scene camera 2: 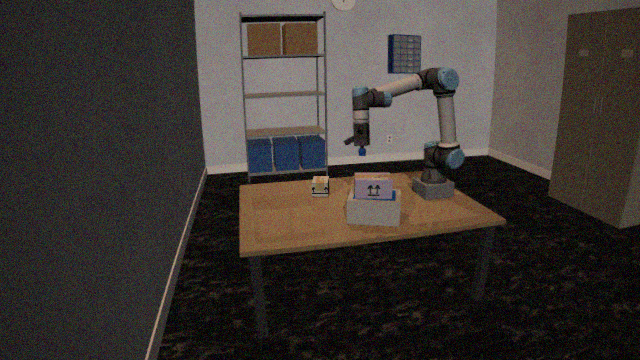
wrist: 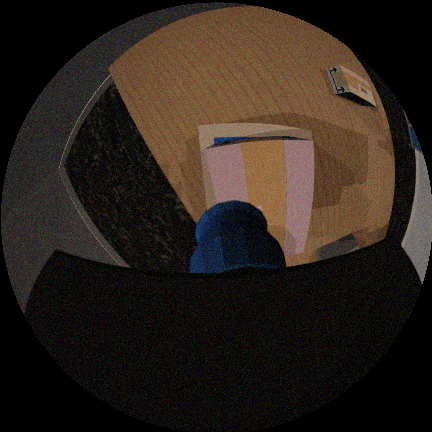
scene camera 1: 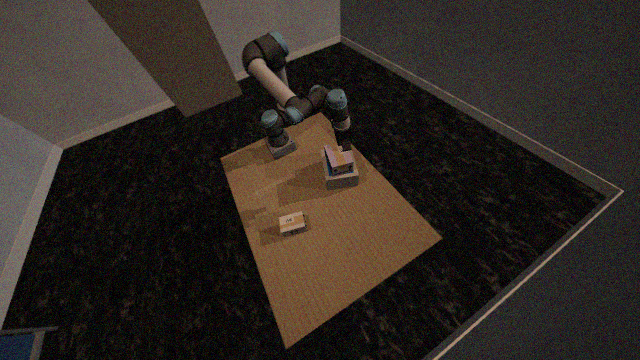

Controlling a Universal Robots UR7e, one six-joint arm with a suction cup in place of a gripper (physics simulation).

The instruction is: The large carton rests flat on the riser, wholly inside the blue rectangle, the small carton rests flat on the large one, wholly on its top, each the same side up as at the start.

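Note:
The large carton [scene camera 1: 343, 160] [scene camera 2: 373, 189] [wrist: 265, 175], pinkish with an orange band, sits on the grey riser [scene camera 1: 342, 181] [scene camera 2: 373, 213] [wrist: 204, 132]. It looks flat, with its arrows pointing up in scene camera 2. Parts of the blue rectangle [scene camera 2: 394, 195] [wrist: 224, 140] show beside it; the carton hides the rest, so I cannot tell whether it is wholly inside. The small carton [scene camera 1: 292, 223] [scene camera 2: 320, 186] [wrist: 354, 86], white with an orange band, lies flat on the table, apart from the riser. My gripper [scene camera 2: 362, 152] [wrist: 231, 215], a blue suction cup, is open and hangs above the large carton, clear of it.
The wooden table [scene camera 1: 350, 245] [scene camera 2: 280, 220] [wrist: 240, 55] carries the riser, both cartons and the arm's grey base [scene camera 1: 282, 147] [scene camera 2: 433, 189]. A shelf unit [scene camera 2: 325, 100] stands behind the table in scene camera 2. A tall cabinet [scene camera 2: 590, 115] stands at the right there.

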